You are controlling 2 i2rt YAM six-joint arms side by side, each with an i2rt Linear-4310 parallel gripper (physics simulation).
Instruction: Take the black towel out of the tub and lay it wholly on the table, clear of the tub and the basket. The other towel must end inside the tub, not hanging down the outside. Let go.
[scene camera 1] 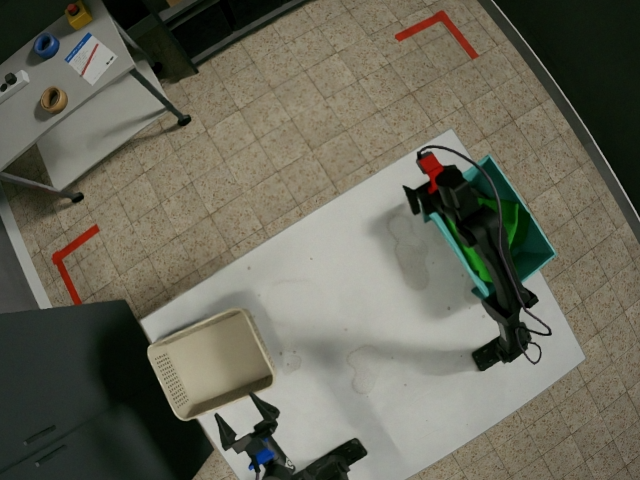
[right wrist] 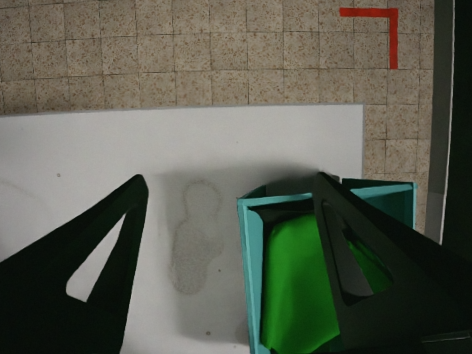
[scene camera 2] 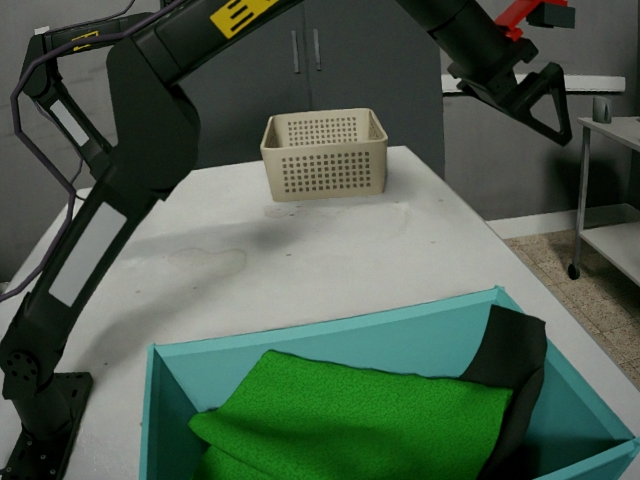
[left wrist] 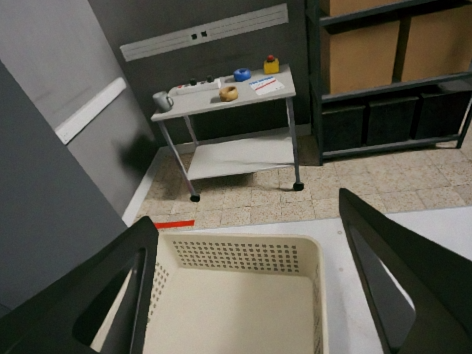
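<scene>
The teal tub stands at the right of scene camera 1. The green towel lies bunched inside it. The black towel is partly under the green one, with one end standing up by a tub corner. My right gripper is open and empty, high above the tub's rim by that end; one finger is over the tub, the other over the table. My left gripper is open and empty beside the basket.
The white table carries the tub at one end and the basket at the other. The basket is empty. The right arm reaches over the tub and hides part of it in scene camera 1. A dark cabinet stands beside the basket's end.
</scene>
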